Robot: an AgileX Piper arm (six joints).
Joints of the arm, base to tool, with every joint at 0 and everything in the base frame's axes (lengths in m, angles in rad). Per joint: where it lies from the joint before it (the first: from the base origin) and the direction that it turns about. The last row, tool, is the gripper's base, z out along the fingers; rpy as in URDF.
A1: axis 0 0 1 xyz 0 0 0.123
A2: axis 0 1 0 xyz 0 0 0
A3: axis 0 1 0 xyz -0.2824 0 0.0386
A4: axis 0.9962 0 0.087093 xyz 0.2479 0 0.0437
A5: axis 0 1 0 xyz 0 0 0
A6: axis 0.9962 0 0.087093 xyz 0.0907 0 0.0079
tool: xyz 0 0 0 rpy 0 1.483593 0
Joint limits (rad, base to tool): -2.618..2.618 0..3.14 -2.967..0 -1.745..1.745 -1.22..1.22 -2.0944..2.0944
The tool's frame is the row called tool.
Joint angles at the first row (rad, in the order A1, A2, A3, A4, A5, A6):
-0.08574 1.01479 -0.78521 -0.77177 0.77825 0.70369
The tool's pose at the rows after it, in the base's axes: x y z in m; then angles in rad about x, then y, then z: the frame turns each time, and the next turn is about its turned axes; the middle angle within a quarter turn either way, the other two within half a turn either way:
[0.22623 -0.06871 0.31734 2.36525 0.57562 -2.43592]
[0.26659 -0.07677 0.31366 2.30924 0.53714 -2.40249]
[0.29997 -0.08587 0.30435 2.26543 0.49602 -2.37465]
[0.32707 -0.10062 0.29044 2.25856 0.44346 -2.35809]
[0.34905 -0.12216 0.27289 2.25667 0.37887 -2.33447]
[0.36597 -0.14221 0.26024 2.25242 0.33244 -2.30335]
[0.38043 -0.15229 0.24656 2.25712 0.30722 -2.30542]
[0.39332 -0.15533 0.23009 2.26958 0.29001 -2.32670]
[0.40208 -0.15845 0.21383 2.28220 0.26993 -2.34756]
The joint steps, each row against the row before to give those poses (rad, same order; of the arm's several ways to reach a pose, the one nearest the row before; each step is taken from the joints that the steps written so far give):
0.00001 0.16131 -0.11017 -0.07838 0.02173 0.10645
0.00000 0.16178 -0.10697 -0.09922 0.01065 0.10356
-0.00881 0.13765 -0.08987 -0.07524 0.01450 0.08172
-0.03344 0.12271 -0.08436 -0.01712 0.00559 0.03028
-0.04986 0.11681 -0.08030 -0.00599 0.00435 0.02128
-0.04264 0.09341 -0.07908 0.00000 0.00461 0.01362
-0.01626 0.07573 -0.05789 -0.00001 0.00169 0.00117
0.00024 0.06728 -0.04024 0.00000 0.00063 0.00000
-0.00229 0.05577 -0.02667 0.00001 0.00000 0.00000

